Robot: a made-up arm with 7 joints.
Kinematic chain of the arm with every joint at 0, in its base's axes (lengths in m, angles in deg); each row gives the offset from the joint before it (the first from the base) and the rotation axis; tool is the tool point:
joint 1: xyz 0 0 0.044 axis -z
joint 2: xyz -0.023 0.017 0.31 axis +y
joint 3: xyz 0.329 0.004 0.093 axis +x
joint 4: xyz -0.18 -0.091 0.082 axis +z
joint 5: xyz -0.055 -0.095 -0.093 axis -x
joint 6: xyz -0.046 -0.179 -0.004 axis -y
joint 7: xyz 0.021 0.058 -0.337 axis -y
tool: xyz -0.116 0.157 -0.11
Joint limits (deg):
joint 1: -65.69..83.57
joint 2: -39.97..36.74
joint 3: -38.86..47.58
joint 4: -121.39..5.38
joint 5: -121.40..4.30
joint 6: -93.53..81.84
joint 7: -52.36..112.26
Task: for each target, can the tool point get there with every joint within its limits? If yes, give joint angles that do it. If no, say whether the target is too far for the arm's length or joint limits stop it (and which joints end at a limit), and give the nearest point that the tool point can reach.
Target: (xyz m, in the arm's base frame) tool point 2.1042 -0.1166 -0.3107
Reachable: no: too far | nearest point 0.6270 -0.0347 0.2082 | short by 1.568 m
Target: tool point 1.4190 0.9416 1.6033
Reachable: no: too far | nearest point 0.4398 0.2919 0.7541 | short by 1.450 m
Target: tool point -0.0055 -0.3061 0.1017
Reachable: yes | joints 59.11 -12.19 -29.39 -50.94 -24.39 -7.15 79.53
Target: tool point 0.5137 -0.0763 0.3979
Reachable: yes | joints 7.58 15.64 32.44 -83.49 -98.60 -12.32 87.35
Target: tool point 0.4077 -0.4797 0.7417
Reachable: no: joint limits stop it (at a limit: joint 3, joint 4) | nearest point 0.3640 -0.4283 0.7018 | short by 0.078 m
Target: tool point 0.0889 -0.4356 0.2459
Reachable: yes | joints 25.53 -7.23 -16.43 -72.78 -19.96 48.93 21.09
